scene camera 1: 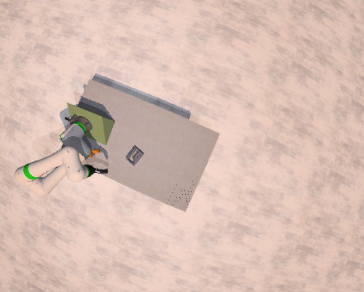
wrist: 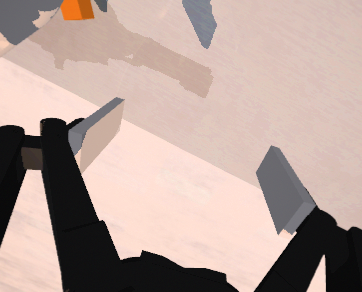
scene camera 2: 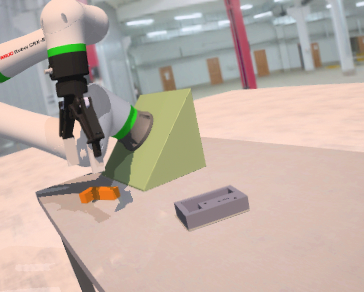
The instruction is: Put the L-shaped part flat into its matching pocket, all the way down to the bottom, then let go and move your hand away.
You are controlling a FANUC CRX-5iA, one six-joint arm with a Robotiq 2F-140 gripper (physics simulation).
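Frame: origin at the arm's base, x ahead, y left, z up, level; centimetres.
Where they show: gripper, fingertip midpoint: (scene camera 1: 100,168) (wrist: 193,138) (scene camera 2: 85,168); arm's base, origin of the base link: (scene camera 1: 84,123) (scene camera 2: 139,131).
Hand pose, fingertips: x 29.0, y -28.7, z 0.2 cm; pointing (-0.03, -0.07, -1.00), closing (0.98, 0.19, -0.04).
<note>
Each offset is from my fingertips to the top centre of the thing. Level surfaces: height alone.
The orange L-shaped part {dx -16.3, dy +5.5, dz -11.2 cm} (scene camera 1: 95,151) (scene camera 2: 100,194) (wrist: 77,9) lies on the table near its left edge in the scene camera 2 view; a piece of it shows at the wrist view's top left. The grey block {dx +20.8, dy +19.4, dz -10.5 cm} (scene camera 1: 138,158) (scene camera 2: 215,216) with the recessed pocket stands apart from it, farther right on the table; it does not show in the wrist view. My gripper (scene camera 1: 106,171) (scene camera 2: 84,159) (wrist: 193,138) is open and empty. It hangs above the table's edge, higher than the orange part and off to its side. The pocket's floor is partly hidden in the scene camera 2 view.
The green wedge (scene camera 1: 102,129) (scene camera 2: 182,150) carries the arm's base and stands behind the orange part on the table {dz -14.2 cm} (scene camera 1: 165,135) (scene camera 2: 290,210) (wrist: 240,75). The arm's lower links pass close behind the gripper in the scene camera 2 view. Shadows fall around the orange part.
</note>
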